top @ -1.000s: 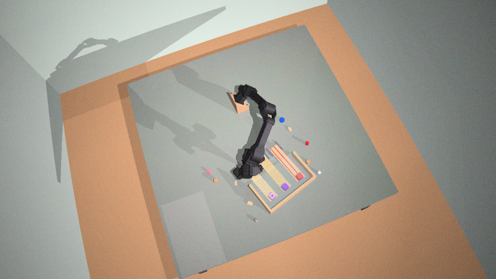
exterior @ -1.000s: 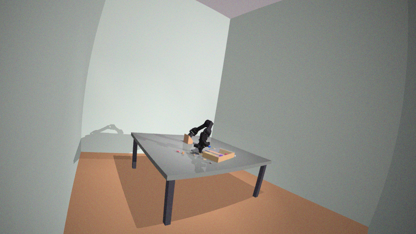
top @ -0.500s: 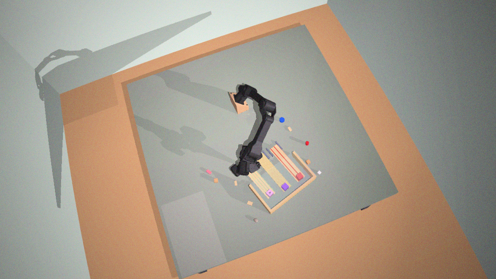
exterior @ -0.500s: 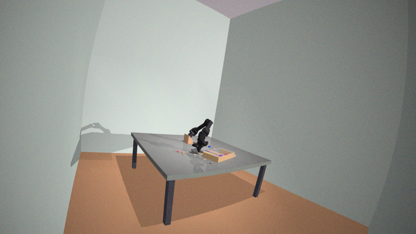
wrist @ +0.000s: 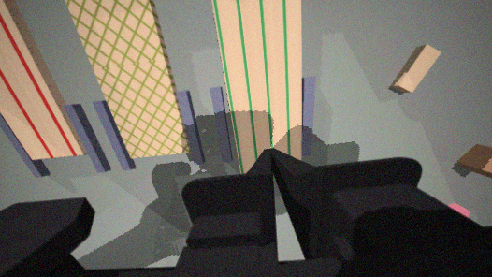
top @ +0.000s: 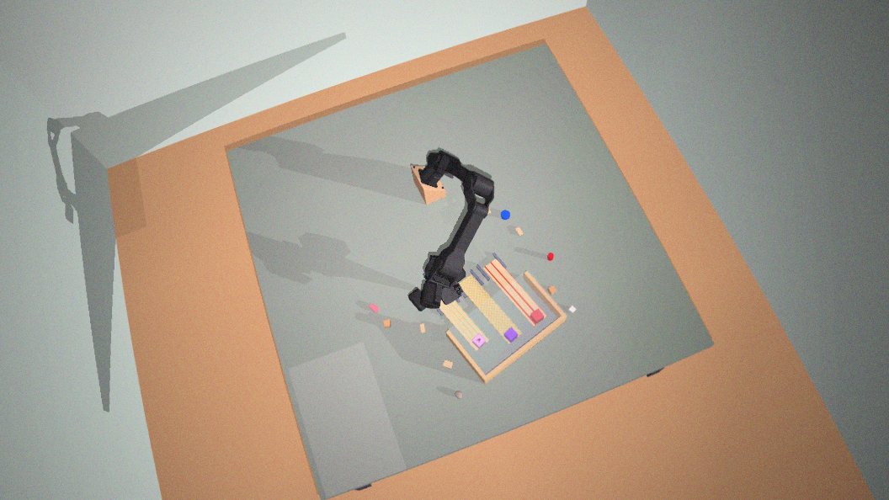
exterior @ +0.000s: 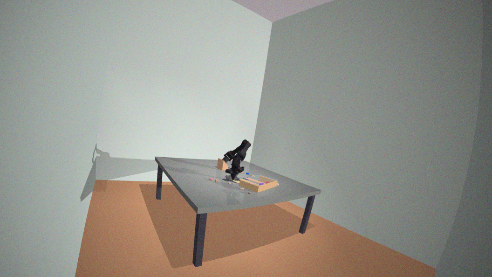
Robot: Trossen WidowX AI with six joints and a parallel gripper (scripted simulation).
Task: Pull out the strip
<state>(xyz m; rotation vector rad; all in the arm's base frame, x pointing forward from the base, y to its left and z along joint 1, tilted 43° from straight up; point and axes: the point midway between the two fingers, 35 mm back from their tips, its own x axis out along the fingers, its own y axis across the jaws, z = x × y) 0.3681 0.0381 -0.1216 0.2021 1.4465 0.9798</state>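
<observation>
Now: gripper tip 8 cm short of the green-striped strip and 4 cm to the right of it. From my gripper tip the other things lie so: cross-hatched strip (14 cm to the left, 8 cm ahead); then labelled cube (18 cm ahead, 8 cm to the left, 2 cm above); then pink block (21 cm to the right, 1 cm behind).
</observation>
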